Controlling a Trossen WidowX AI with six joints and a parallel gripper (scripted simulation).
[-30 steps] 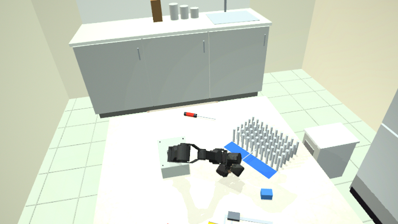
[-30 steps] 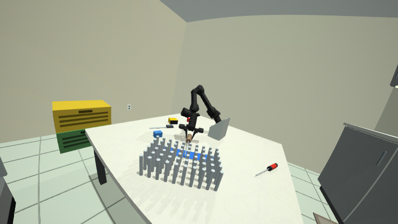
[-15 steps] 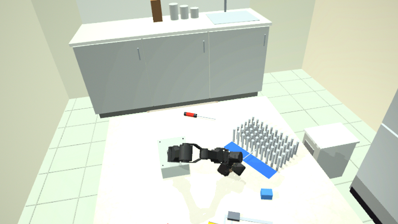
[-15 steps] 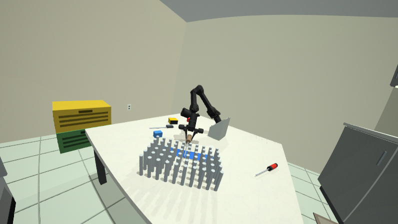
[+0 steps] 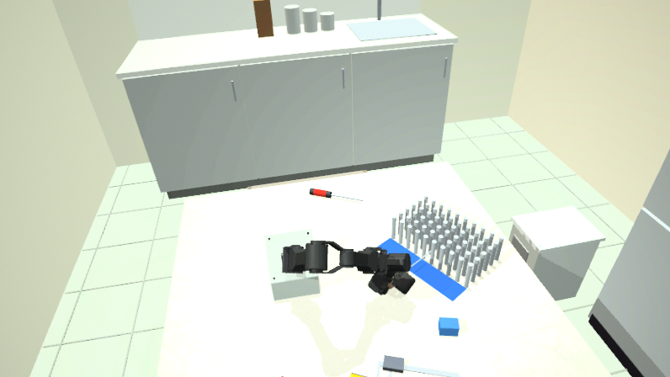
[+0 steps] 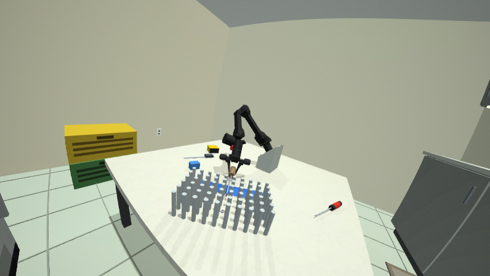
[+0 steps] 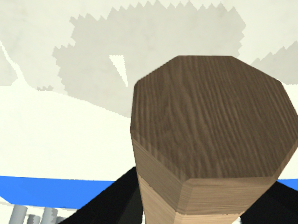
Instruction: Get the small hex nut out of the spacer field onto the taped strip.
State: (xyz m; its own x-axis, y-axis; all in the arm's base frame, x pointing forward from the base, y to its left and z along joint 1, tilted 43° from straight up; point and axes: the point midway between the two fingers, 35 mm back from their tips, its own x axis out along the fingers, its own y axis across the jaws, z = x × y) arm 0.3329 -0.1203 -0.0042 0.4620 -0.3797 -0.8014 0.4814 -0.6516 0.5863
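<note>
Now: gripper tip 11 cm short of the blue taped strip, 6 cm to the right of it and 3 cm above it. The rest, counted from my gripper tip: wooden-handled hook tool: 9 cm ahead, 5 cm to the left; hex nut: 25 cm ahead, 14 cm to the left, 3 cm below; blue block: 9 cm ahead, 22 cm to the right, 1 cm below.
</note>
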